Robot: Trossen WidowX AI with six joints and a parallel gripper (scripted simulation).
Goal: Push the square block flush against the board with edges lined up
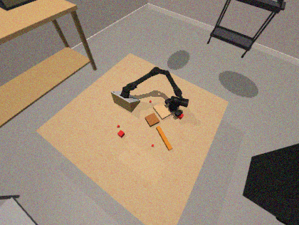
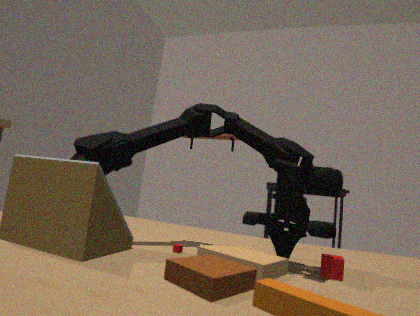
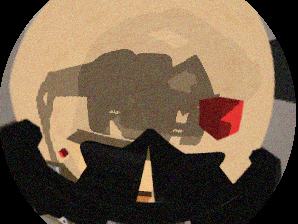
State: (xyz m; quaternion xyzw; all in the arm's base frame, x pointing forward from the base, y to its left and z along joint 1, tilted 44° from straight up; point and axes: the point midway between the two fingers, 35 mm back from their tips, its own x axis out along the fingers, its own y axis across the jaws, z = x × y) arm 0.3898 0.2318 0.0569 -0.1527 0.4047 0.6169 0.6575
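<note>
The pale flat slab lies 80 mm behind my gripper tip, 50 mm to the right of it and 10 mm above it. Round my gripper tip: brown square block: 90 mm behind, 190 mm to the right, 10 mm above; orange board: 90 mm ahead, 260 mm to the right, 10 mm above.
</note>
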